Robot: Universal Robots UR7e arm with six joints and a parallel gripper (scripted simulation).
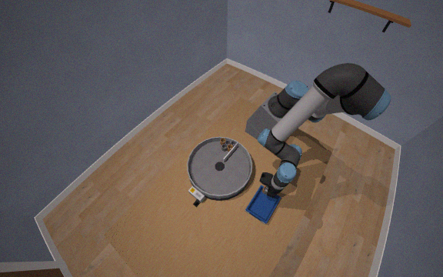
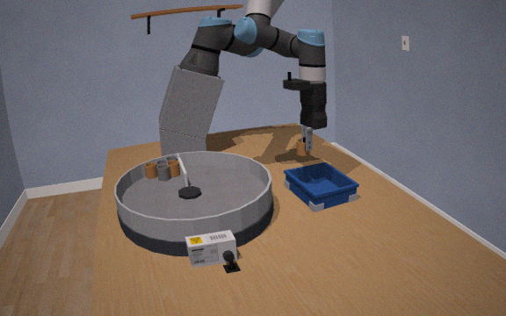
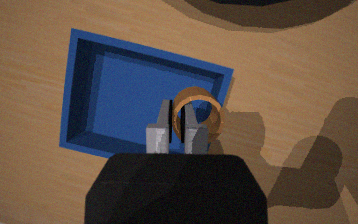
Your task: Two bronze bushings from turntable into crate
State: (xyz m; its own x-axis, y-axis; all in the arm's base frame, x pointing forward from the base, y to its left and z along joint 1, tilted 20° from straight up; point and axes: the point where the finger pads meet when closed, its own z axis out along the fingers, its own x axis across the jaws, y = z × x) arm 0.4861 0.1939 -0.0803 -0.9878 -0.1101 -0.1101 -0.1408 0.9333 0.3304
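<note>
Now: the blue crate 4 cm ahead of my hand, 3 cm to the left of it and 12 cm below it. The rest, counted from my hand: grey turntable (4 cm behind, 33 cm to the right, 9 cm below).
</note>
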